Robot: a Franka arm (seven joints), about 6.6 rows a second.
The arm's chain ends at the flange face. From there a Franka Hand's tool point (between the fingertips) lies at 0.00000 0.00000 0.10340 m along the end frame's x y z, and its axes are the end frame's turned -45 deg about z.
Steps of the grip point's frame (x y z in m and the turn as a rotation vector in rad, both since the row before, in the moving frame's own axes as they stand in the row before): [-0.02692 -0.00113 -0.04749 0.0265 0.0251 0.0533]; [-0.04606 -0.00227 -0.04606 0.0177 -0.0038 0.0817]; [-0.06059 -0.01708 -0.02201 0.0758 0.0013 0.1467]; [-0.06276 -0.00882 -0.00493 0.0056 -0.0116 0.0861]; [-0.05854 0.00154 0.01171 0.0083 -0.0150 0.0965]
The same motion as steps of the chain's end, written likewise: [-0.01983 0.02201 -0.04742 0.0365 -0.0010 0.0533]; [-0.03265 0.03204 -0.04604 0.0098 -0.0152 0.0817]; [-0.04991 0.03678 -0.02171 0.0545 -0.0527 0.1467]; [-0.04934 0.03776 -0.00492 -0.0042 -0.0122 0.0861]; [-0.03858 0.04208 0.01173 -0.0047 -0.0165 0.0965]
